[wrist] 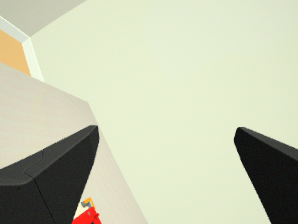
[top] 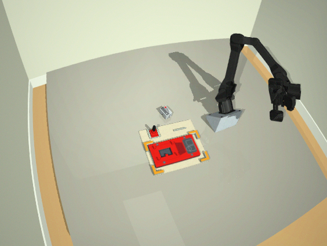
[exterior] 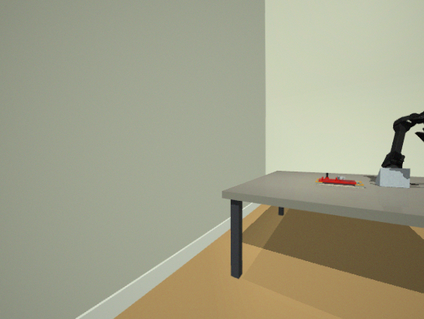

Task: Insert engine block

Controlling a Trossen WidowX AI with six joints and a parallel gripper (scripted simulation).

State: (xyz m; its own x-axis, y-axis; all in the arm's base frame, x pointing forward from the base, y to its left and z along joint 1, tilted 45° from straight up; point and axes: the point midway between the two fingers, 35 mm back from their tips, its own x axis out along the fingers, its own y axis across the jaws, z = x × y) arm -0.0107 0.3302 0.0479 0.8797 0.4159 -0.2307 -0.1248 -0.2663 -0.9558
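My gripper tip is 350 mm to the left of the engine block, 330 mm above it and 250 mm short of it.
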